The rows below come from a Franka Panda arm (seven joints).
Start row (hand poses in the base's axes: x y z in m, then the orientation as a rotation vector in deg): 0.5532, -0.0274, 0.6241, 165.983, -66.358, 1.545
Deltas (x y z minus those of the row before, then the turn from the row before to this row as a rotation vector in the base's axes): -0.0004, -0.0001, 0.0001, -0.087, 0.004, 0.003; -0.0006, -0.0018, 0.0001, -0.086, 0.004, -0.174; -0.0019, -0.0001, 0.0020, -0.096, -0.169, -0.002; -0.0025, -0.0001, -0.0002, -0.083, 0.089, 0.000; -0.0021, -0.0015, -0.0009, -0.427, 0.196, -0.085; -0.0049, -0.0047, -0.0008, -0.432, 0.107, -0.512; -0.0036, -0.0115, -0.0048, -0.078, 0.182, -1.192; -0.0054, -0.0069, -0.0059, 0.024, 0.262, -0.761; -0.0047, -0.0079, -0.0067, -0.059, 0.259, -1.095; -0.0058, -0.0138, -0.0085, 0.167, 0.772, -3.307; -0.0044, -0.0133, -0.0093, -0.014, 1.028, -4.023; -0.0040, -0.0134, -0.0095, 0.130, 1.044, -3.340; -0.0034, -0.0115, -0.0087, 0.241, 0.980, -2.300; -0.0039, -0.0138, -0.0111, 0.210, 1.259, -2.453; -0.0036, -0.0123, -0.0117, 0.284, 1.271, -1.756
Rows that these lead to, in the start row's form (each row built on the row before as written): 0.5528, -0.0275, 0.6242, 165.908, -66.322, 1.589; 0.5522, -0.0293, 0.6243, 165.730, -66.542, 1.629; 0.5503, -0.0294, 0.6263, 165.701, -66.537, 1.929; 0.5478, -0.0295, 0.6261, 165.601, -66.494, 1.847; 0.5457, -0.0310, 0.6252, 165.119, -66.434, 1.805; 0.5408, -0.0357, 0.6244, 164.409, -66.998, 1.883; 0.5372, -0.0472, 0.6196, 163.567, -68.640, 1.626; 0.5318, -0.0541, 0.6137, 163.035, -69.683, 1.210; 0.5271, -0.0620, 0.6070, 162.218, -71.164, 0.837; 0.5213, -0.0758, 0.5985, 159.956, -75.714, -0.487; 0.5169, -0.0891, 0.5892, 156.815, -81.044, -2.071; 0.5129, -0.1025, 0.5797, 154.099, -85.376, -3.740; 0.5095, -0.1140, 0.5710, 152.153, -88.289, -5.347; 0.5056, -0.1278, 0.5599, 149.870, -91.259, -7.296; 0.5020, -0.1401, 0.5482, 148.107, -93.274, -9.269
